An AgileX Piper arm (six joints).
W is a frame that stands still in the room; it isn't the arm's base.
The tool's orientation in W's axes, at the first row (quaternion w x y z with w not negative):
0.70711 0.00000 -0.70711 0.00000
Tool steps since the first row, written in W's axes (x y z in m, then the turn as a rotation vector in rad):
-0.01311 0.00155 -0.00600 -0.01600 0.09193 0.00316
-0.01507 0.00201 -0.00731 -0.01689 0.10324 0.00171
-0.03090 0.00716 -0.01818 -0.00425 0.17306 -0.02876
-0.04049 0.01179 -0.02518 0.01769 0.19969 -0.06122
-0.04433 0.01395 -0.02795 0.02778 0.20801 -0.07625
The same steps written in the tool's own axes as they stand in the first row. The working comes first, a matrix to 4 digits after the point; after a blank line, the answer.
The tool's axes in the first row as the columns of a matrix, in W's axes (used below as rounded here):
0.0000 0.0000 -1.0000
0.0000 1.0000 0.0000
1.0000 0.0000 0.0000

-0.00600 0.00155 0.01311 0.00316 0.09193 0.01600
-0.00731 0.00201 0.01507 0.00171 0.10324 0.01689
-0.01818 0.00716 0.03090 -0.02876 0.17306 0.00425
-0.02518 0.01179 0.04049 -0.06122 0.19969 -0.01769
-0.02795 0.01395 0.04433 -0.07625 0.20801 -0.02778

